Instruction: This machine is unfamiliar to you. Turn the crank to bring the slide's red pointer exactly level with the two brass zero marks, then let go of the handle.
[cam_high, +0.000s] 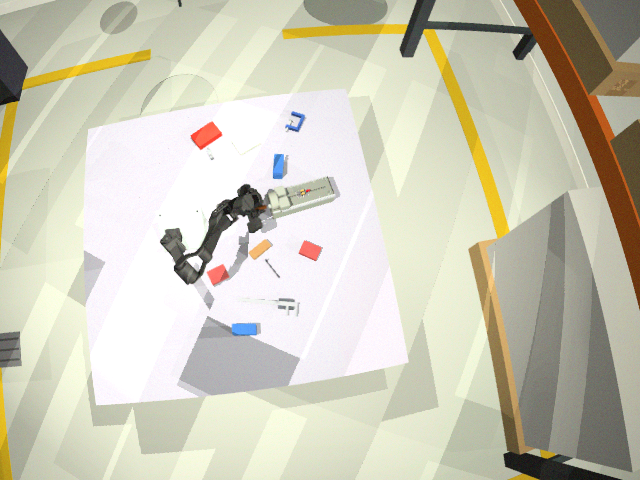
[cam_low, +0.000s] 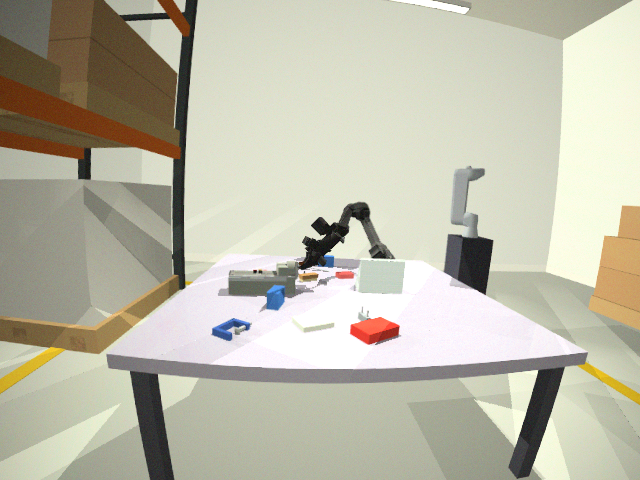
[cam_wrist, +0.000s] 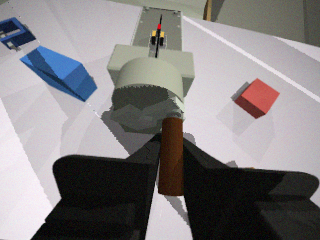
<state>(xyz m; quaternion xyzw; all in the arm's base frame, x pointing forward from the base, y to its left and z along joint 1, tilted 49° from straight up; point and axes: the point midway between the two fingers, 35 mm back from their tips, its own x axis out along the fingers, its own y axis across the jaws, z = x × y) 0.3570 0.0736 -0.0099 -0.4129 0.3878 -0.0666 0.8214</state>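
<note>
Now: gripper tip 30 mm past the brown block, 140 mm to the left of it and 70 mm above it. From my gripper tip the other things lie so: red pointer 180 mm ahead, 60 mm to the left; then crank 10 mm to the left, 20 mm above; then orange-brown crank handle 20 mm behind, 20 mm above.
</note>
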